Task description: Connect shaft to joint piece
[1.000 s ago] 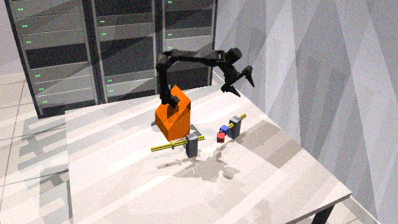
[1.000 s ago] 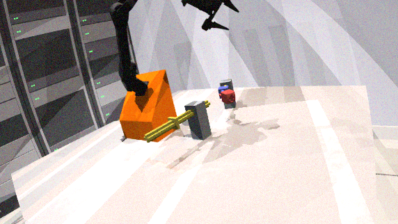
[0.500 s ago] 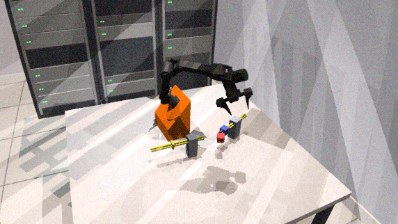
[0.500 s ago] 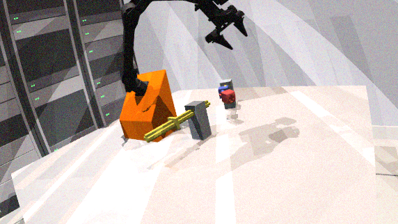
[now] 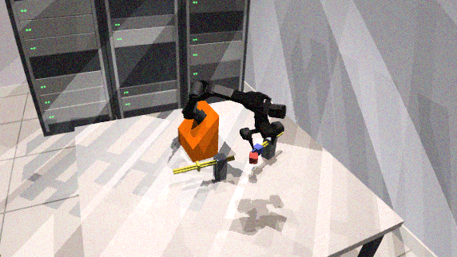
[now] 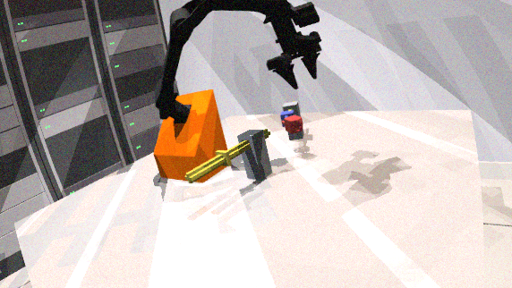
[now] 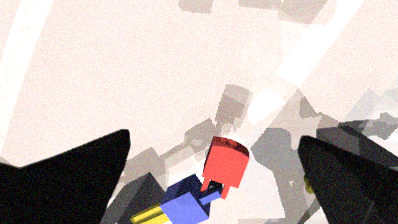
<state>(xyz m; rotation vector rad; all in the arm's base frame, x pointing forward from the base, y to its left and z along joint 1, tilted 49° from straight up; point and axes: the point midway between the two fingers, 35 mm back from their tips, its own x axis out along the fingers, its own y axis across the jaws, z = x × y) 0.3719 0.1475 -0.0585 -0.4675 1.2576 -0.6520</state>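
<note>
My gripper tip is 8 cm past the red joint piece, 1 cm to the right of it and 12 cm above it.
</note>
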